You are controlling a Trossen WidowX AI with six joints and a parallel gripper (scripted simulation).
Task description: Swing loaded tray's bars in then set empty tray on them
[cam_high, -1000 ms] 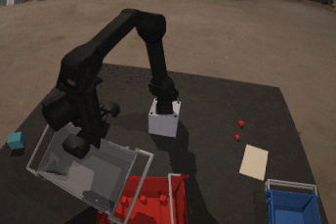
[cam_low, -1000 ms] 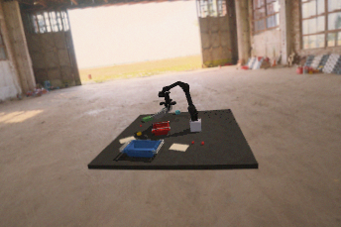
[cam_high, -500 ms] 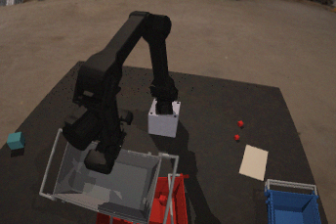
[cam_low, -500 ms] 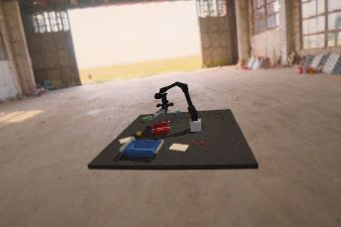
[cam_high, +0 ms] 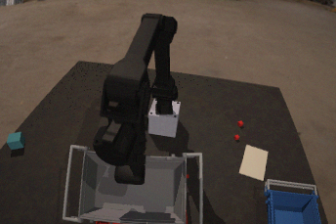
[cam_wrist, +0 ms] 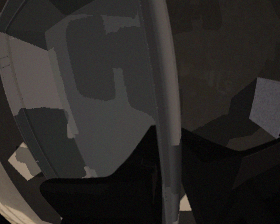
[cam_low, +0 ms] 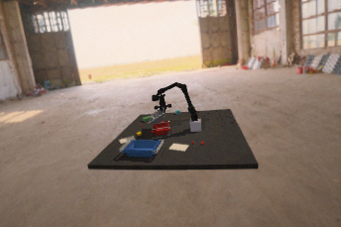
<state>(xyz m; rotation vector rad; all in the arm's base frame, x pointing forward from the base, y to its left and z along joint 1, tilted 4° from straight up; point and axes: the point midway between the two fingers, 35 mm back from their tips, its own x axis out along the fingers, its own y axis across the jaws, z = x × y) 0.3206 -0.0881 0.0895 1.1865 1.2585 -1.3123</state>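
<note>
Right now the grey tray is 80 mm ahead of my gripper tip. Also, from my gripper tip: yellow object 290 mm ahead, 40 mm to the left, 170 mm below; green block 240 mm ahead, 410 mm to the right, 160 mm below; teal cube 170 mm behind, 540 mm to the right, 160 mm below.
</note>
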